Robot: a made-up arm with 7 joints. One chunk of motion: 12 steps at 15 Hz.
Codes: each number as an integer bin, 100 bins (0 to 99) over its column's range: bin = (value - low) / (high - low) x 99, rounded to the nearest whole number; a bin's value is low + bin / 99 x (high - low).
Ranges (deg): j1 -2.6..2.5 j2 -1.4..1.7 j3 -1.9..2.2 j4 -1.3..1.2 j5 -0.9..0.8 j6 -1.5..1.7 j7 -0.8..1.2
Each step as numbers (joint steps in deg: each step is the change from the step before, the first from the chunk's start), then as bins.
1 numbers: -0.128 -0.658 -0.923 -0.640 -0.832 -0.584 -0.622
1 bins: 48 24 24 26 4 28 9
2 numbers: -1.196 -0.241 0.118 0.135 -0.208 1.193 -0.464
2 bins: 27 37 49 57 40 83 17
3 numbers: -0.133 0.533 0.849 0.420 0.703 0.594 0.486
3 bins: 48 62 66 68 93 65 64
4 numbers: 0.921 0.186 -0.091 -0.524 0.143 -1.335 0.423
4 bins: 68 51 44 31 61 5 61
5 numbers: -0.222 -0.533 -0.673 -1.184 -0.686 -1.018 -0.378
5 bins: 46 28 30 5 12 15 21
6 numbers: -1.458 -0.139 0.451 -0.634 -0.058 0.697 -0.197
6 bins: 22 40 57 26 49 68 30
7 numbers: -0.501 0.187 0.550 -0.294 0.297 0.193 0.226
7 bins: 41 51 59 40 70 52 51
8 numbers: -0.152 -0.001 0.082 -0.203 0.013 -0.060 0.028
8 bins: 48 45 48 43 53 45 41
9 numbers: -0.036 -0.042 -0.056 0.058 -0.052 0.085 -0.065
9 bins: 50 43 45 54 49 49 36
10 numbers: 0.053 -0.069 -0.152 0.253 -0.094 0.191 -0.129
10 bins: 51 43 42 61 47 52 33
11 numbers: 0.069 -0.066 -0.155 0.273 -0.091 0.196 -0.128
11 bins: 52 43 42 62 47 52 33
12 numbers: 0.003 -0.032 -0.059 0.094 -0.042 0.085 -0.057
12 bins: 51 44 44 55 50 49 37
